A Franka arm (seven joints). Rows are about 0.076 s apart.
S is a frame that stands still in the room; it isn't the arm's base.
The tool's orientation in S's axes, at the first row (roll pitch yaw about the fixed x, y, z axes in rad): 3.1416, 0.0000, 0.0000
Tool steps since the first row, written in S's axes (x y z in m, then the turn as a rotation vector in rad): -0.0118, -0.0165, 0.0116, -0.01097, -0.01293, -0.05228; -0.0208, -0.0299, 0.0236, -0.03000, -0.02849, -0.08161; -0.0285, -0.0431, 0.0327, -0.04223, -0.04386, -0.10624; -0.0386, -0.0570, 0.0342, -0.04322, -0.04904, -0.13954; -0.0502, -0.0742, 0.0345, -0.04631, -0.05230, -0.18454; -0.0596, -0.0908, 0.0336, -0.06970, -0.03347, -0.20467; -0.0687, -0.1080, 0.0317, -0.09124, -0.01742, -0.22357
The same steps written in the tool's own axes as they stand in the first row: -0.0118, 0.0165, -0.0116, -0.01097, 0.01293, 0.05228; -0.0208, 0.0299, -0.0236, -0.03000, 0.02849, 0.08161; -0.0285, 0.0431, -0.0327, -0.04223, 0.04386, 0.10624; -0.0386, 0.0570, -0.0342, -0.04322, 0.04904, 0.13954; -0.0502, 0.0742, -0.0345, -0.04631, 0.05230, 0.18454; -0.0596, 0.0908, -0.0336, -0.06970, 0.03347, 0.20467; -0.0687, 0.1080, -0.0317, -0.09124, 0.01742, 0.22357
